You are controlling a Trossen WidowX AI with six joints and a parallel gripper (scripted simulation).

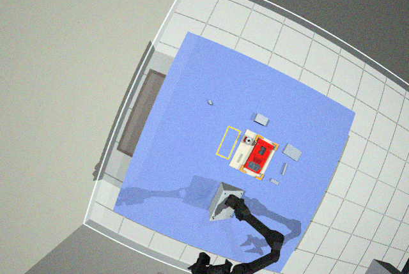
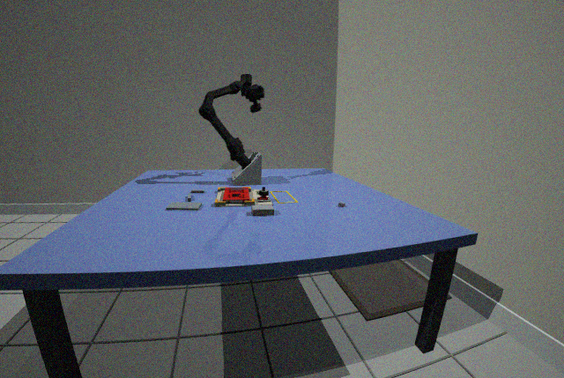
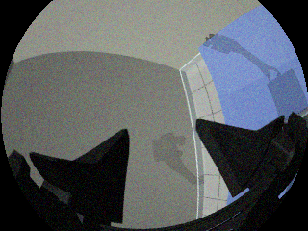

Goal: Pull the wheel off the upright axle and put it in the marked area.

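Now: gripper tip 620 mm short of the base plate, 100 mm to the left of it and 450 mm above it.
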